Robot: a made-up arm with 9 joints. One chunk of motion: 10 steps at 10 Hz.
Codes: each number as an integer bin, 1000 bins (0 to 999) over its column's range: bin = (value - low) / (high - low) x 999, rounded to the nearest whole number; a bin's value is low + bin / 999 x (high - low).
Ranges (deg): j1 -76..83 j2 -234..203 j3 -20..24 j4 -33..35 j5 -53..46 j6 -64..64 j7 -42..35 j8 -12..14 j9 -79..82
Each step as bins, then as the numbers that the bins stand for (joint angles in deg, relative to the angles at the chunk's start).
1 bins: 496 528 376 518 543 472 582 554 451
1 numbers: 2.94 -3.03 -3.44 2.26 0.81 -3.52 2.86 2.42 -6.32
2 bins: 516 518 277 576 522 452 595 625 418
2 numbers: 6.13 -7.41 -7.80 6.21 -1.27 -6.09 3.86 4.27 -11.63
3 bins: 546 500 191 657 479 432 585 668 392
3 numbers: 10.90 -15.28 -11.59 11.72 -5.53 -8.65 3.09 5.39 -15.82
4 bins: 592 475 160 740 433 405 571 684 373
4 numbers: 18.22 -26.22 -12.95 17.37 -10.09 -12.11 2.01 5.80 -18.89
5 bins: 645 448 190 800 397 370 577 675 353
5 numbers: 26.66 -38.03 -11.63 21.45 -13.66 -16.59 2.47 5.57 -22.11
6 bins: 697 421 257 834 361 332 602 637 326
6 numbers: 34.93 -49.84 -8.68 23.77 -17.23 -21.46 4.40 4.58 -26.46
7 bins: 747 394 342 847 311 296 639 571 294
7 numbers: 42.89 -61.65 -4.94 24.65 -22.18 -26.07 7.25 2.86 -31.62
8 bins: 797 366 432 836 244 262 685 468 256
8 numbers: 50.85 -73.90 -0.97 23.90 -28.82 -30.43 10.80 0.18 -37.74
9 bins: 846 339 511 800 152 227 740 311 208
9 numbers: 58.65 -85.71 2.51 21.45 -37.94 -34.91 15.04 -3.91 -45.48
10 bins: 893 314 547 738 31 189 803 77 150
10 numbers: 66.13 -96.64 4.09 17.23 -49.93 -39.78 19.89 -10.00 -54.83
